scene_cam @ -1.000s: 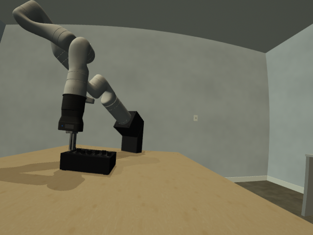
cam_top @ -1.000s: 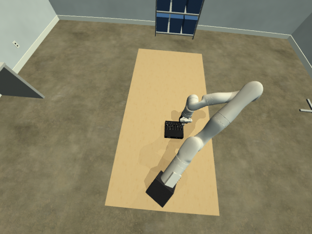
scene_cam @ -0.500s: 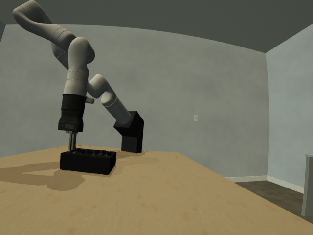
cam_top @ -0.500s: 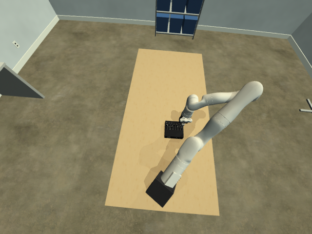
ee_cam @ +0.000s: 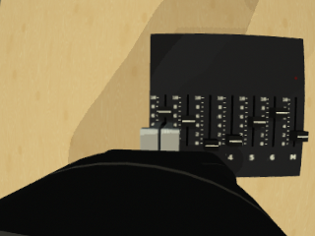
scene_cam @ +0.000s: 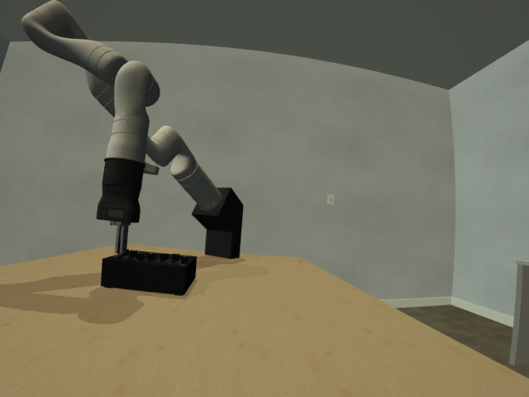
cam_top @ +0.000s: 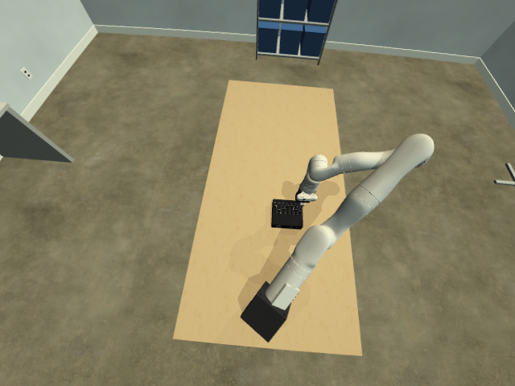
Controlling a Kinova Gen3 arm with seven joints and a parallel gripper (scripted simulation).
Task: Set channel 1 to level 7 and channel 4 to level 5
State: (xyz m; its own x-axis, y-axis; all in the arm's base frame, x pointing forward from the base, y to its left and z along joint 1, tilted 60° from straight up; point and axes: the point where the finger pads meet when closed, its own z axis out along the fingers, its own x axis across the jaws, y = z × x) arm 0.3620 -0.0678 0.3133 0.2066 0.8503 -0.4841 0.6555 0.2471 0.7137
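Now: hand 20 mm past the channel 1 fader cap, 10 mm to the right of it and 10 mm above it. Also, from my hand: channel 4 fader cap: 20 mm ahead, 60 mm to the left, 10 mm below.
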